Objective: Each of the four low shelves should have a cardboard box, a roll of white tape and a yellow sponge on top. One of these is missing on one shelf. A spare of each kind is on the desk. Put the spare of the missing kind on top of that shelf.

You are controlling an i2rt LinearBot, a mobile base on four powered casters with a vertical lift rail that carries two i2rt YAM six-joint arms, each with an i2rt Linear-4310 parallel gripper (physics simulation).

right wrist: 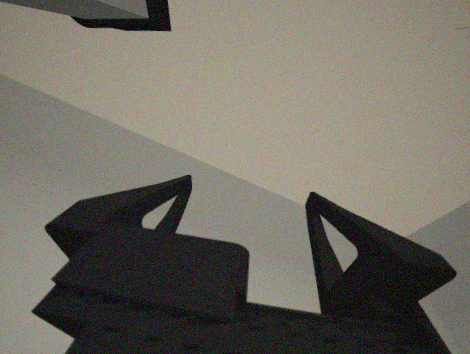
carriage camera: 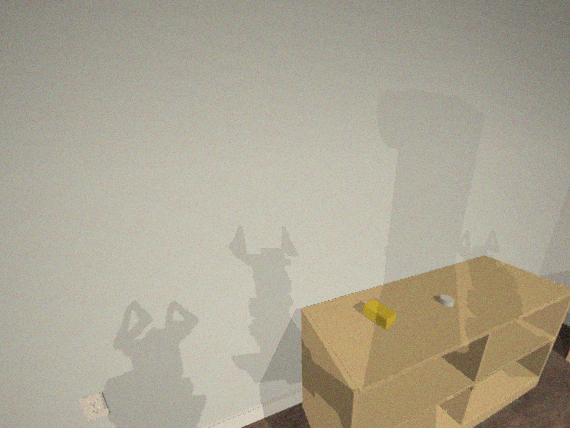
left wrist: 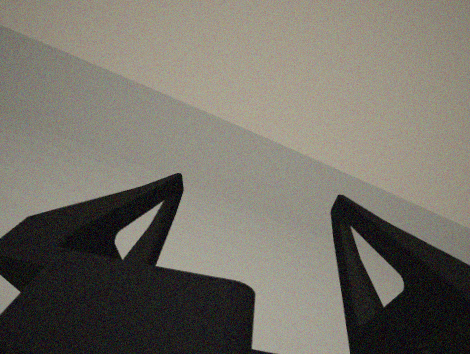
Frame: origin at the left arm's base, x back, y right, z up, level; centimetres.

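Seen in the pictures: left gripper, fingertip midpoint: (left wrist: 256, 191); right gripper, fingertip midpoint: (right wrist: 248, 189).
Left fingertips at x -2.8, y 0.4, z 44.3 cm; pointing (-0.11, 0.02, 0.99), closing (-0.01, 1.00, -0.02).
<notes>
A point is followed by its place in that frame.
A low wooden shelf (carriage camera: 415, 345) @[x -52.5, y 74.1, z -26.4 cm] stands against the wall at the lower right of the carriage view. A yellow sponge (carriage camera: 379, 314) @[x -62.3, y 65.2, z -21.9 cm] lies on its top toward the left end, and a small roll of white tape (carriage camera: 446, 300) @[x -72.1, y 97.4, z -24.0 cm] lies to the right of the sponge. No cardboard box shows on the visible part of this top. The desk does not show. My left gripper (left wrist: 256, 191) @[x -2.8, y 0.4, z 44.3 cm] is open and empty, its fingers pointing up toward the wall and ceiling. My right gripper (right wrist: 248, 189) @[x -1.2, y 62.5, z 44.3 cm] is also open and empty, pointing the same way.
The wall (carriage camera: 190, 150) @[x -62.7, y 2.0, z 40.4 cm] behind the shelf carries shadows of the robot's arms and grippers. A wall socket (carriage camera: 94, 406) @[x -46.5, y -40.3, z -46.7 cm] is at the lower left. Dark floor (carriage camera: 280, 418) @[x -66.4, y 24.7, z -87.4 cm] shows beside the shelf. A dark-edged part (right wrist: 159, 17) hangs at the top left of the right wrist view.
</notes>
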